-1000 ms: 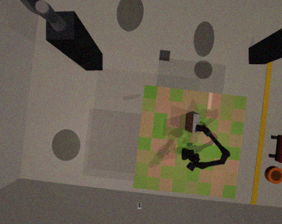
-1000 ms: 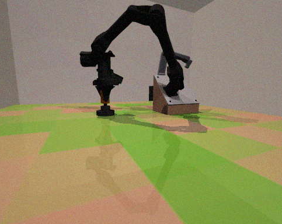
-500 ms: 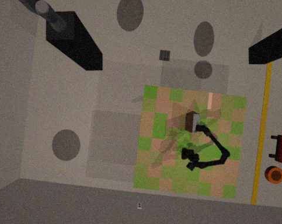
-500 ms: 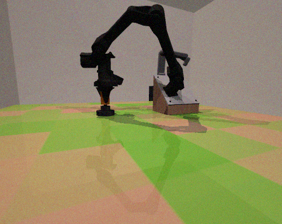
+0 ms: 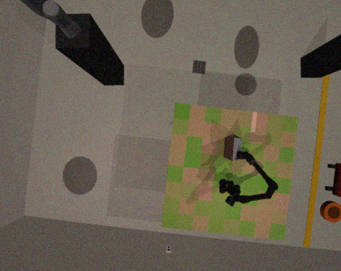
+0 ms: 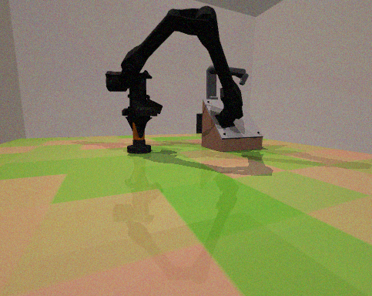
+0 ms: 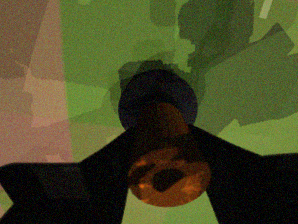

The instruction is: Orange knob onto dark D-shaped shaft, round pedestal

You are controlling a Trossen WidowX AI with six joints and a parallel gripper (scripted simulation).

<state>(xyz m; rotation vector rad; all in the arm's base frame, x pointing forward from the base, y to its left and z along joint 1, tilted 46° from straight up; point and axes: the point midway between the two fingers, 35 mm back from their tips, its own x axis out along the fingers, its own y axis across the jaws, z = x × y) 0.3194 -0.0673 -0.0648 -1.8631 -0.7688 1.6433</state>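
My gripper tip is now 20 mm below the orange knob. Also, from my gripper tip: dark pedestal: 20 mm below.
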